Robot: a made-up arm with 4 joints.
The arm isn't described. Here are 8 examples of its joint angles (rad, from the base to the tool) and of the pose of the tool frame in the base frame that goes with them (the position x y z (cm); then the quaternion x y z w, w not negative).
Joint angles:
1: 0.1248 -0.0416 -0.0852 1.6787
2: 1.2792 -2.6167 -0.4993 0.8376
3: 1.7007 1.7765 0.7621 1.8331
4: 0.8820 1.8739 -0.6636 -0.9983
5: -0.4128 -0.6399 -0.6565 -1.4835
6: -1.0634 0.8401 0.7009 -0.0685
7: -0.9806 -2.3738 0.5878 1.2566
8: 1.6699 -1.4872 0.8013 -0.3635
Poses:
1: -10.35 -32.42 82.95 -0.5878 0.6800 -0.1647 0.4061
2: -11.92 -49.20 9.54 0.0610 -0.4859 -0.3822 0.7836
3: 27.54 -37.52 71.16 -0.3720 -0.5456 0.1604 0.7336
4: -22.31 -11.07 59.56 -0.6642 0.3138 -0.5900 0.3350
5: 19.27 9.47 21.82 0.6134 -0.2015 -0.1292 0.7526
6: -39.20 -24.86 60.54 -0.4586 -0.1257 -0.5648 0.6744
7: 10.80 9.90 -23.02 0.0632 0.2864 0.7195 0.6295
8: -13.00 10.58 -8.89 0.4973 -0.1807 -0.8415 0.1097
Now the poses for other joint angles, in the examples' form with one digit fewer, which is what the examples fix.
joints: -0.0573 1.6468 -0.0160 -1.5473
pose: -12.0 -22.0 61.0 -0.575 -0.430 -0.392 0.575
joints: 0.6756 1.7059 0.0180 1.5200
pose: 39.4 -5.4 67.2 0.289 -0.777 0.295 0.475
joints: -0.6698 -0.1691 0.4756 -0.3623
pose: -25.2 -38.5 25.8 -0.095 0.074 -0.485 0.866
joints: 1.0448 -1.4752 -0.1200 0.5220
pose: -42.1 -27.2 3.1 0.112 -0.002 -0.590 0.799
